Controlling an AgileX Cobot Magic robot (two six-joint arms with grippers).
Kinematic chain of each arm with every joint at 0, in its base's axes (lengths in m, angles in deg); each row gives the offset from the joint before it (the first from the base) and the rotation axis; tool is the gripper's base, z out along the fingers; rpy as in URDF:
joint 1: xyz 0 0 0.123 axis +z
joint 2: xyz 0 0 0 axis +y
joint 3: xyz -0.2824 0 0.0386 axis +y
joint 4: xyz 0.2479 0 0.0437 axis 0.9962 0 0.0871
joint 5: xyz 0 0 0 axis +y
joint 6: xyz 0.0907 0 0.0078 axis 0.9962 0 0.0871
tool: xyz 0 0 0 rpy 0 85 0
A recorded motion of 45 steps. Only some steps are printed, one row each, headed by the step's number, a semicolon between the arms.
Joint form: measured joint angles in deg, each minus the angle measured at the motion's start. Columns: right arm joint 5, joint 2, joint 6, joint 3, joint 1, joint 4; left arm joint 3, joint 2, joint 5, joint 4, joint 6, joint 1.
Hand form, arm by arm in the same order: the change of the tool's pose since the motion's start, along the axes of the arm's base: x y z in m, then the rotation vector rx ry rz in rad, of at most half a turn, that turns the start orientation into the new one. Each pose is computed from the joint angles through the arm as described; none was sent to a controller.
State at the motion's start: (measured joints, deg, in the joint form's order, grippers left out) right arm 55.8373 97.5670 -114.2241 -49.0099 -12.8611 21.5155; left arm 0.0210 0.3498 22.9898 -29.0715 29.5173 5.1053
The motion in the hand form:
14: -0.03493 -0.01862 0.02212 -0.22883 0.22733 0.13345; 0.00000 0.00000 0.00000 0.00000 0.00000 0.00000
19: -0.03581 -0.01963 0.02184 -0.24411 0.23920 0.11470; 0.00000 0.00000 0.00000 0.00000 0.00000 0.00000
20: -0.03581 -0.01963 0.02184 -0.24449 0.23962 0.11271; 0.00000 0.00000 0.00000 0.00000 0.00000 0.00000
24: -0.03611 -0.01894 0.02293 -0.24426 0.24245 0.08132; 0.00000 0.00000 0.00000 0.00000 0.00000 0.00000
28: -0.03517 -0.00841 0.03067 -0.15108 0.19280 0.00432; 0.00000 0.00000 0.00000 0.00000 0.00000 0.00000
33: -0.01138 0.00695 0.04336 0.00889 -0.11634 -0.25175; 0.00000 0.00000 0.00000 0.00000 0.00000 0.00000
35: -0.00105 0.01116 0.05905 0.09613 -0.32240 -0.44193; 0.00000 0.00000 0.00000 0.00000 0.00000 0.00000
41: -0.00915 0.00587 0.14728 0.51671 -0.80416 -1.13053; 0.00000 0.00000 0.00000 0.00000 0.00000 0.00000
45: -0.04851 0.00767 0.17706 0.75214 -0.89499 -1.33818; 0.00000 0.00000 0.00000 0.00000 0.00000 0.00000
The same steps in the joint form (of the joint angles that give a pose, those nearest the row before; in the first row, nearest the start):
14: 13.34 -5.25 8.29 0.47 0.14 -20.72; 0.00 0.00 0.00 0.00 0.00 0.00
19: 13.48 -5.25 9.89 0.58 0.14 -21.52; 0.00 0.00 0.00 0.00 0.00 0.00
20: 13.48 -5.25 10.01 0.58 0.14 -21.52; 0.00 0.00 0.00 0.00 0.00 0.00
24: 13.62 -5.50 11.62 0.58 0.14 -21.11; 0.00 0.00 0.00 0.00 0.00 0.00
28: 13.37 -7.38 11.95 0.66 0.14 -14.04; 0.00 0.00 0.00 0.00 0.00 0.00
33: -1.46 -10.68 12.60 1.49 0.13 3.49; 0.00 0.00 0.00 0.00 0.00 0.00
35: -12.02 -14.16 12.38 3.05 0.14 15.14; 0.00 0.00 0.00 0.00 0.00 0.00
41: -35.89 -29.94 11.63 5.90 0.14 58.85; 0.00 0.00 0.00 0.00 0.00 0.00
45: -40.65 -41.17 11.99 9.81 0.13 74.69; 0.00 0.00 0.00 0.00 0.00 0.00

